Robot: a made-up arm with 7 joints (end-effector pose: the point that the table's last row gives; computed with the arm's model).
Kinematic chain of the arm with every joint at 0, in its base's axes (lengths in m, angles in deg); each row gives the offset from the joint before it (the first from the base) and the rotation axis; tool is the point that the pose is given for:
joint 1: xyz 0 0 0.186 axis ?
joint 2: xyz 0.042 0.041 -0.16 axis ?
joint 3: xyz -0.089 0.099 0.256 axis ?
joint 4: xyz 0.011 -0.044 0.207 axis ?
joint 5: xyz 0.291 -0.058 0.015 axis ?
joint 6: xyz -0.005 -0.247 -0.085 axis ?
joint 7: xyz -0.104 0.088 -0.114 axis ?
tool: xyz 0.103 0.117 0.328
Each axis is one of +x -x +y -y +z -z.
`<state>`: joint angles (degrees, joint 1 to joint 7).
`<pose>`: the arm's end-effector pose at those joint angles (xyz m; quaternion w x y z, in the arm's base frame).
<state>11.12 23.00 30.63 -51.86 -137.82 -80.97 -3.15</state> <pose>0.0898 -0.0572 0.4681 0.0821 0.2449 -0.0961 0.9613</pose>
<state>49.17 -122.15 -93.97 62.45 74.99 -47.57 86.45</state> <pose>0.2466 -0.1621 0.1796 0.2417 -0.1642 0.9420 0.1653</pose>
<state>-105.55 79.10 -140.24 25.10 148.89 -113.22 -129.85</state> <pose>0.5179 0.1622 -0.3083 0.3350 0.7885 -0.0161 -0.5155</pose>
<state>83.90 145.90 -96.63 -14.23 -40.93 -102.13 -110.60</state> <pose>0.0360 0.0328 -0.5213 0.4044 -0.0235 0.7048 -0.5823</pose>
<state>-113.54 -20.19 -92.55 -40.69 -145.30 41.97 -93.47</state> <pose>0.1717 0.2122 0.3999 0.4896 -0.5030 0.4724 0.5330</pose>
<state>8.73 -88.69 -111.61 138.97 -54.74 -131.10 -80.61</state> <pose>-0.2380 -0.5361 0.2913 0.7451 0.3273 -0.3421 0.4697</pose>
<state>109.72 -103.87 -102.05 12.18 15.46 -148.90 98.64</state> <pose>-0.0181 0.2837 0.3228 0.3082 -0.0553 -0.7363 0.5998</pose>
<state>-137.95 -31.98 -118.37 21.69 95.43 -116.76 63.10</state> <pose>0.4743 -0.2477 0.3585 0.1070 -0.9399 -0.1597 0.2823</pose>
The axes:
joint 1: +z
joint 2: -x
joint 3: -z
joint 4: +x
joint 5: +z
joint 6: +x
joint 7: +z

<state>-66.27 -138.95 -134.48 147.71 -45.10 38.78 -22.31</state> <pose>-0.2391 0.1110 0.0041 0.6024 0.3579 0.3584 0.6169</pose>
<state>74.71 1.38 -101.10 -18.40 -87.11 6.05 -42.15</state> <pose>-0.2945 0.1074 0.6641 0.9027 0.1558 -0.0355 0.3994</pose>
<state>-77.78 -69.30 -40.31 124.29 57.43 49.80 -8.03</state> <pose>0.1042 -0.4274 0.4384 0.2170 -0.4726 0.5601 -0.6448</pose>
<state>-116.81 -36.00 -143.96 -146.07 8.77 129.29 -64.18</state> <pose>-0.0917 0.6462 0.8084 0.8344 -0.1584 -0.3689 -0.3776</pose>
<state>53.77 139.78 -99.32 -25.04 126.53 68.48 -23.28</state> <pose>-0.1013 -0.3497 -0.7912 0.3459 0.4959 -0.7038 0.3730</pose>
